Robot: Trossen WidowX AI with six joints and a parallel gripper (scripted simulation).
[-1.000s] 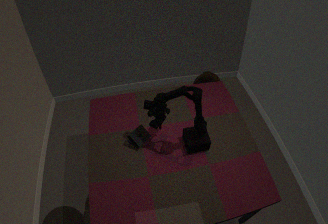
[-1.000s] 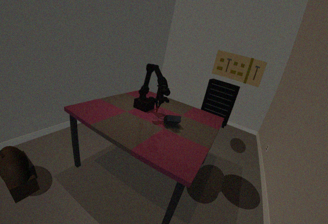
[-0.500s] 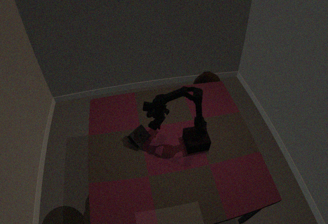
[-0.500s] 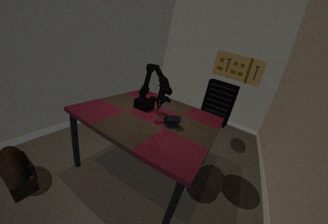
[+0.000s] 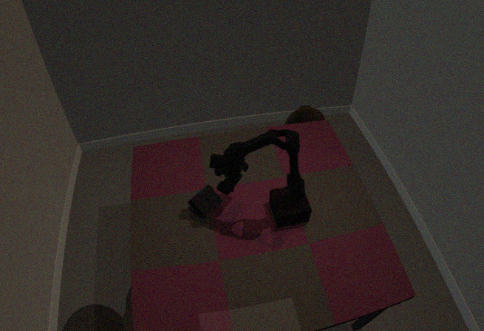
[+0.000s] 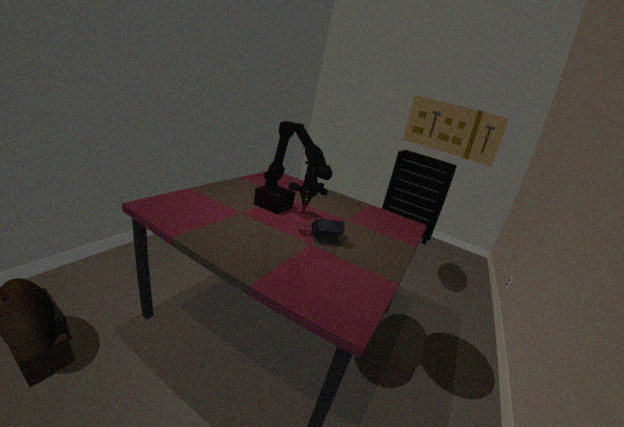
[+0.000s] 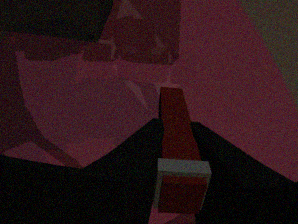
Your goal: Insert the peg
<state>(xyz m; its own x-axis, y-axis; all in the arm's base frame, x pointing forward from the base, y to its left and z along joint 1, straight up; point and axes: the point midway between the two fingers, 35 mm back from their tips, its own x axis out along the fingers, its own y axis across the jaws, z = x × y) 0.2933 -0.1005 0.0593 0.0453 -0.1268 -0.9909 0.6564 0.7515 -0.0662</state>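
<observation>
Now: gripper tip 14 cm short of the dark sloped panel, 7 cm above it and 1 cm to the right of it. From my gripper tip the other things lie so: red flat-sided peg 2 cm above.
</observation>
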